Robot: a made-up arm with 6 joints.
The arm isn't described. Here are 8 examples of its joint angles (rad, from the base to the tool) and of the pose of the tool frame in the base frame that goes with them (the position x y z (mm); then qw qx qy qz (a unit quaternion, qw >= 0)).
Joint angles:
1: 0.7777 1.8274 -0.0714 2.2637 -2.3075 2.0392
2: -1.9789 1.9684 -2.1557 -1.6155 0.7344 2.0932
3: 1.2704 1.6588 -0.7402 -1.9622 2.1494 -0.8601
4: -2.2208 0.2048 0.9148 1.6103 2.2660 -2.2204
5: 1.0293 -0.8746 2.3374 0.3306 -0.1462 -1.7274
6: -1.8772 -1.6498 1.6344 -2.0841 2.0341 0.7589
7: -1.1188 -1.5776 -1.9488 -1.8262 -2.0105 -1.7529
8: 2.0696 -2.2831 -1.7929 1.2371 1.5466 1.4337
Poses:
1: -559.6 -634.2 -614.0 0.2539 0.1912 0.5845 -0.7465
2: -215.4 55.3 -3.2 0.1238 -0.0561 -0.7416 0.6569
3: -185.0 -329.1 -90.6 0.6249 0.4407 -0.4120 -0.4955
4: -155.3 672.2 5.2 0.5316 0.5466 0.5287 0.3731
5: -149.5 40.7 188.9 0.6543 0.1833 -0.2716 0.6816
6: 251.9 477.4 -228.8 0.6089 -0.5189 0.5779 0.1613
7: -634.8 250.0 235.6 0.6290 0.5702 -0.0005 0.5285
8: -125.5 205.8 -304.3 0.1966 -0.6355 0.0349 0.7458
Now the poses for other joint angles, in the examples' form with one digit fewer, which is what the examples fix.
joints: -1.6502 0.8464 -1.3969 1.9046 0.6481 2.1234
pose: -387 724 -258 0.118 -0.274 0.672 0.678
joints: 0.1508 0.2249 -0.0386 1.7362 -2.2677 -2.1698
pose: -105 -551 -291 0.727 -0.568 -0.046 -0.383
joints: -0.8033 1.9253 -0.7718 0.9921 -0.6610 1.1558
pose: 35 385 217 0.642 -0.261 -0.266 -0.670
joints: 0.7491 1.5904 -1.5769 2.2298 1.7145 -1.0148
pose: -417 -235 -28 0.332 -0.629 -0.224 -0.666
